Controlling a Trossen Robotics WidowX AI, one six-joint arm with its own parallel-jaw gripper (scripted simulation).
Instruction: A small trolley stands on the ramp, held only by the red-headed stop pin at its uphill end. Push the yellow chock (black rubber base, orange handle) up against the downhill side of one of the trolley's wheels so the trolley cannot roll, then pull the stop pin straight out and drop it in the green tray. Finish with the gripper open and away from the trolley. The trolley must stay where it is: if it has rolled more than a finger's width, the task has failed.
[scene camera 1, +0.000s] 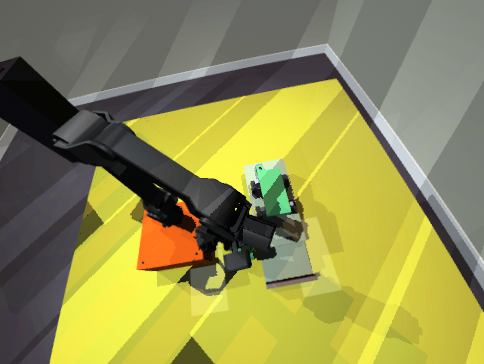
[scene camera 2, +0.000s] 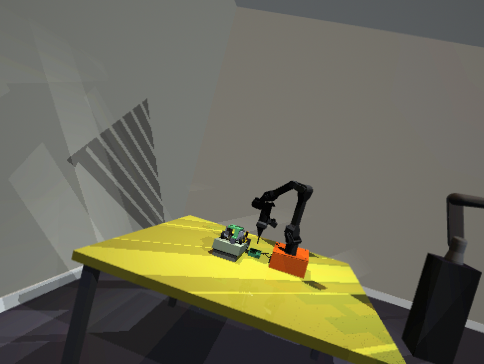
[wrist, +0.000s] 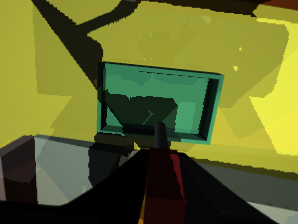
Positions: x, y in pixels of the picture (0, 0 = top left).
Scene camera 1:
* my gripper: 236, 236
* trolley: 272, 183
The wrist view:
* my gripper: 161, 158
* green tray: 136, 99
